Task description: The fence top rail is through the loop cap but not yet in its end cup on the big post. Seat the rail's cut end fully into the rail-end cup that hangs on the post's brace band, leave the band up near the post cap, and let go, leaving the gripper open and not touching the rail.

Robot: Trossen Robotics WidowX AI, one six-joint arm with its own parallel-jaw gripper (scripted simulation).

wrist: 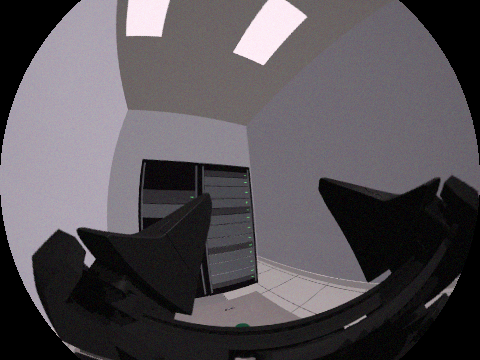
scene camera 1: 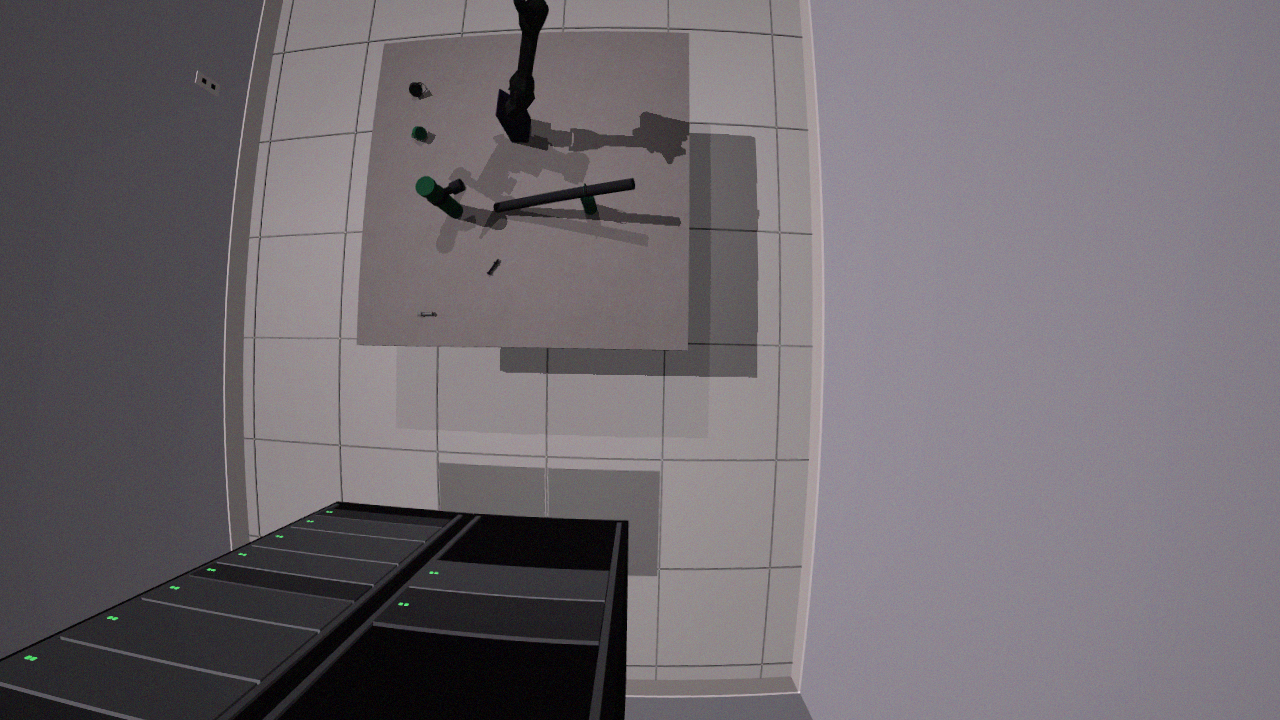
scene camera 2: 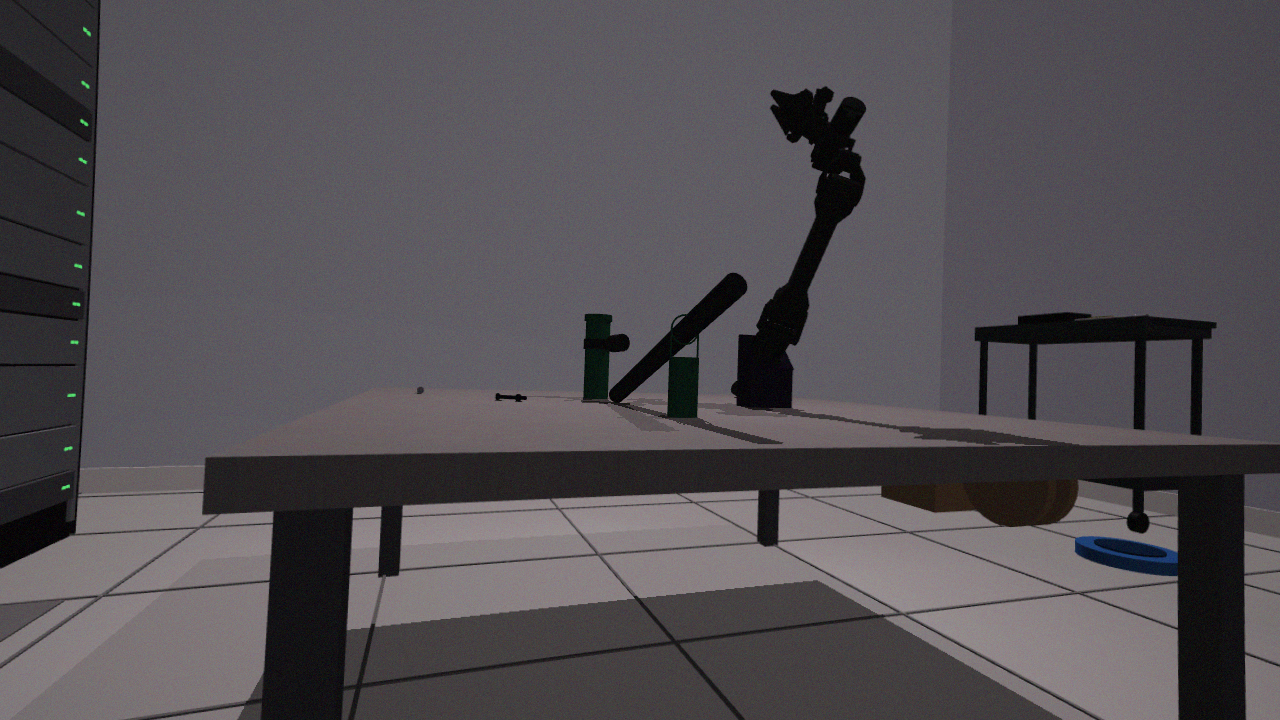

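Small green post, big green post, dark top rail: visible. Gripper open, holding nothing; seen in the wrist view too.
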